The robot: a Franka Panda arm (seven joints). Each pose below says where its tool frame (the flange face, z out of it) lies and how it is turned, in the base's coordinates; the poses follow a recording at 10 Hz.
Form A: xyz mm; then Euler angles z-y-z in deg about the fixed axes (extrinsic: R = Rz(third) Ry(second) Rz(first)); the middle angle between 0 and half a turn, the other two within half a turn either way.
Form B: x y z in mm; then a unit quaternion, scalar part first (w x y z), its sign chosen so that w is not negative. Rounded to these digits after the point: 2 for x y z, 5 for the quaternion.
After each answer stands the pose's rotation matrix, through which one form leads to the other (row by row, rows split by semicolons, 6 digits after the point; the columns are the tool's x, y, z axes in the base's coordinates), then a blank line. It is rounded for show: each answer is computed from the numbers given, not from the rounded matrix.
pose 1, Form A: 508.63 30.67 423.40 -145.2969 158.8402 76.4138
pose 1, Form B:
508.63 30.67 423.40 0.15142 -0.91860 -0.34996 -0.10384
0.733493 0.674387 0.084795; 0.611492 -0.709203 0.350870; 0.296758 -0.205509 -0.932577

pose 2, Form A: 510.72 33.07 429.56 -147.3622 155.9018 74.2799
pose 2, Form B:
510.72 33.07 429.56 0.16772 -0.91410 -0.34762 -0.12429
0.727426 0.677211 0.110625; 0.593829 -0.702064 0.393030; 0.343830 -0.220208 -0.912847

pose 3, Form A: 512.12 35.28 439.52 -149.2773 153.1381 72.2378
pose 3, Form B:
512.12 35.28 439.52 0.18173 -0.90951 -0.34472 -0.14466
0.720484 0.679634 0.137842; 0.574481 -0.696284 0.430303; 0.388426 -0.230838 -0.892098

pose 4, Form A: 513.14 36.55 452.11 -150.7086 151.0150 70.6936
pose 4, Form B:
513.14 36.55 452.11 0.19168 -0.90567 -0.34224 -0.16088
0.713969 0.681601 0.160212; 0.558245 -0.692251 0.457330; 0.422623 -0.237082 -0.874747

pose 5, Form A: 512.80 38.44 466.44 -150.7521 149.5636 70.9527
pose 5, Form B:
512.80 38.44 466.44 0.20138 -0.90173 -0.34348 -0.16838
0.707342 0.687266 0.165322; 0.551637 -0.682937 0.478846; 0.442000 -0.247510 -0.862192

